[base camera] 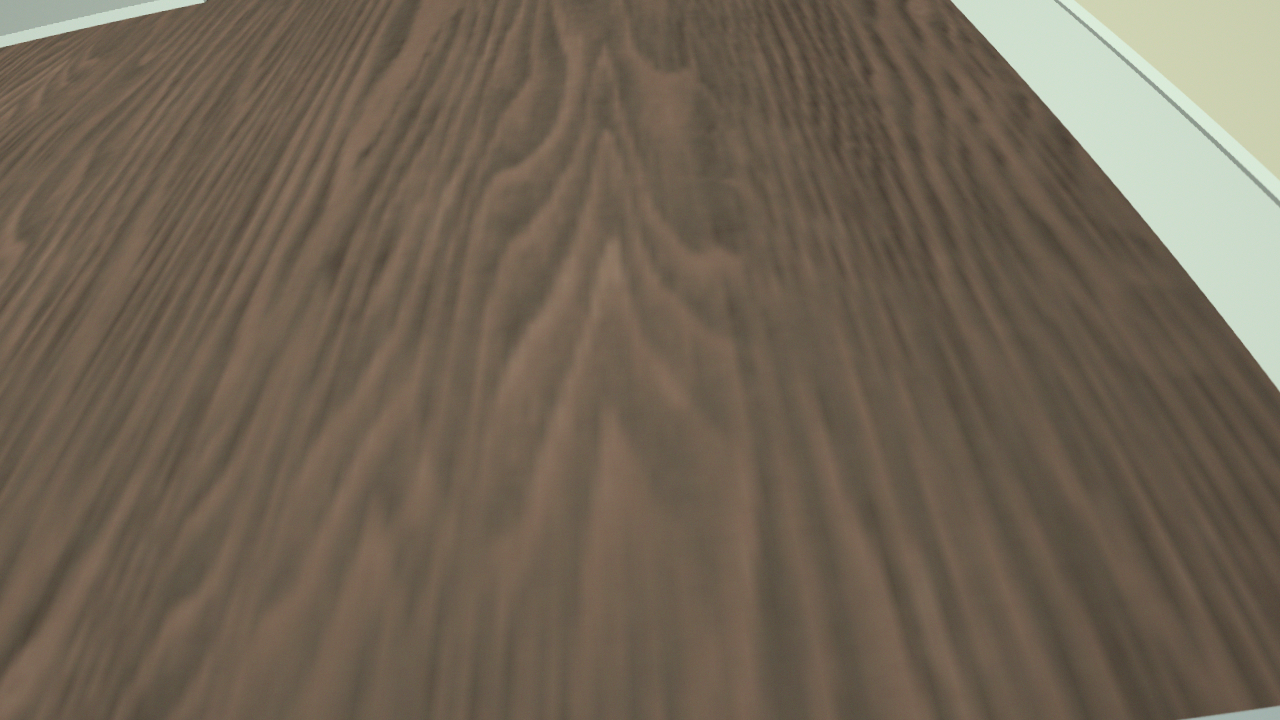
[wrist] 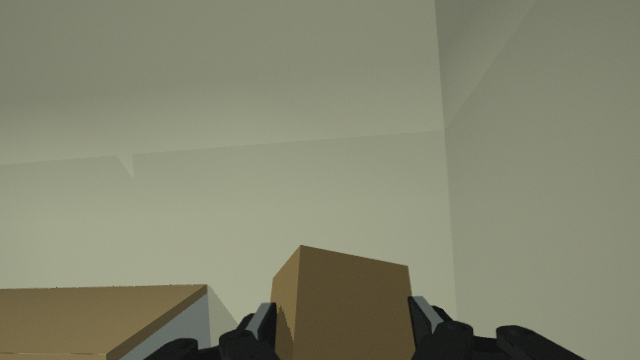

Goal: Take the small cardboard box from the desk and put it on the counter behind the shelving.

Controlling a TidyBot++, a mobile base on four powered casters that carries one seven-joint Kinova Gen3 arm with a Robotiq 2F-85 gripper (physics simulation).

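Places are measured from the arm's base along level axes (x down, y right, z back), in metres.
Pixels of known places: gripper, between the fingertips: [wrist: 342, 319].
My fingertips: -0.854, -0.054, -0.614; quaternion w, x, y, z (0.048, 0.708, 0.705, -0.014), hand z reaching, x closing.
Behind a point stands the place of what it marks, as x, y, z.
The small cardboard box [wrist: 352, 305] {-0.866, -0.047, -0.600} is held between the two black fingers of my gripper [wrist: 342, 319] {-0.854, -0.054, -0.614} at the bottom of the wrist view, right of the middle. The gripper is shut on it, and the box's lower part is cut off by the frame edge. The counter [wrist: 100, 317] {-0.513, -0.960, -1.439} has a brown wooden top and a pale grey side; its right end shows at the lower left of the wrist view, to the left of the box and apart from it. The shelving and the desk do not show in either view.
A pale wall [wrist: 240, 200] {-0.879, -0.579, -1.824} stands behind the counter and meets a right side wall [wrist: 540, 200] {-0.860, 0.349, -1.201} at a corner. In the base camera view, dark wood floor [base camera: 617, 376] {0.397, -0.044, -0.406} stretches ahead, with a white baseboard [base camera: 1154, 188] {0.370, 0.358, -0.527} along the right and a pale edge at the top left.
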